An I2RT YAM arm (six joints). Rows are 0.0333 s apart.
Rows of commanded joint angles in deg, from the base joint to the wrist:
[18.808, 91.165, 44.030, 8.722, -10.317, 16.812]
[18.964, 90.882, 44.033, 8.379, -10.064, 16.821]
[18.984, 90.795, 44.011, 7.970, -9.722, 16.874]
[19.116, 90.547, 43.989, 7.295, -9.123, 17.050]
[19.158, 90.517, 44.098, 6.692, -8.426, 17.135]
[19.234, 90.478, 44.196, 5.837, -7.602, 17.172]
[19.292, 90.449, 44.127, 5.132, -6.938, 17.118]
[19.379, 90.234, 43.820, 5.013, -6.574, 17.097]
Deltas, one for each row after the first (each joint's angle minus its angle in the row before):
[0.156, -0.283, 0.003, -0.343, 0.253, 0.009]
[0.020, -0.087, -0.022, -0.409, 0.342, 0.053]
[0.132, -0.248, -0.022, -0.675, 0.599, 0.176]
[0.042, -0.030, 0.109, -0.603, 0.697, 0.085]
[0.076, -0.039, 0.098, -0.855, 0.824, 0.037]
[0.058, -0.029, -0.069, -0.705, 0.664, -0.054]
[0.087, -0.215, -0.307, -0.119, 0.364, -0.021]

